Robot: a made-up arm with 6 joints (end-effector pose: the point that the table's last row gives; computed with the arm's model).
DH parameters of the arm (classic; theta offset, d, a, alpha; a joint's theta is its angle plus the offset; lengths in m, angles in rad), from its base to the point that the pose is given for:
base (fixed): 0.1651 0 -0.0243 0
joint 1: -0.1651 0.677 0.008 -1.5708
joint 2: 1.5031 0 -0.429 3.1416
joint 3: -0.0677 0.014 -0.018 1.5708
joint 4: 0 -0.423 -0.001 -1.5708
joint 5: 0 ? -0.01 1.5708
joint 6: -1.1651 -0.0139 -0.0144 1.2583
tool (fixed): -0.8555 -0.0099 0 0
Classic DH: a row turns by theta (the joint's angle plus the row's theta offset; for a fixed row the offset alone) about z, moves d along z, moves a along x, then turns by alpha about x.
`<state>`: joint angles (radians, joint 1 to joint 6).
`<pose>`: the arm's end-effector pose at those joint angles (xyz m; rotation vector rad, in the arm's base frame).
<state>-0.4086 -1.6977 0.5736 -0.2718 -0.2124 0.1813</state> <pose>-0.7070 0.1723 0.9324 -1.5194 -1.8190 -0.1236</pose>
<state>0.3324 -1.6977 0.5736 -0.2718 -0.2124 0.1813</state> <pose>-0.6469 -0.3350 0.9324 -0.7605 -2.2542 0.2331</pose>
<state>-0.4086 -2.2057 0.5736 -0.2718 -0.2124 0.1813</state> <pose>-0.7393 0.1863 0.5573 -1.7361 -2.2511 -0.3255</pose>
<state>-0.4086 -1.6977 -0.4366 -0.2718 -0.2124 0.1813</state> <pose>-0.3220 0.0056 1.0144 -1.0215 -0.9722 0.1846</pose>
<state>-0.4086 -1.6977 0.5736 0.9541 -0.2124 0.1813</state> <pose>-0.7609 0.2451 0.8663 -1.6918 -0.9155 -1.3609</pose>
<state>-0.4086 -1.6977 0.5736 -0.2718 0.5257 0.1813</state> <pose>-0.7101 0.1705 0.9186 -1.5668 -2.5184 -0.5393</pose>
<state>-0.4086 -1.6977 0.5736 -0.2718 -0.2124 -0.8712</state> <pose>-0.6920 0.1791 0.9376 -0.7493 -2.2235 0.9064</pose>
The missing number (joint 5, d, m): 0.08
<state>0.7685 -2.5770 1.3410 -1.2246 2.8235 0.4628</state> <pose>-0.3822 -0.4051 0.0718 -1.9684 -0.3463 0.4197</pose>
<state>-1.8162 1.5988 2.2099 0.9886 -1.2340 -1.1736</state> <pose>-0.2754 -0.7012 1.0006 -0.0859 0.0297 -2.0423</pose>
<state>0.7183 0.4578 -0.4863 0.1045 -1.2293 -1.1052</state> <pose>0.3635 0.2015 0.7373 0.1364 1.6988 0.3086</pose>
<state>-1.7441 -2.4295 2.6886 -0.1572 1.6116 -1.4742</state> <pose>-0.1070 0.0699 -0.0512 -0.3726 -1.3499 -0.9365</pose>
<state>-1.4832 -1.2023 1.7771 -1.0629 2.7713 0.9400</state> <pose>-0.1397 0.7734 0.9369 -0.6592 2.1463 0.2165</pose>
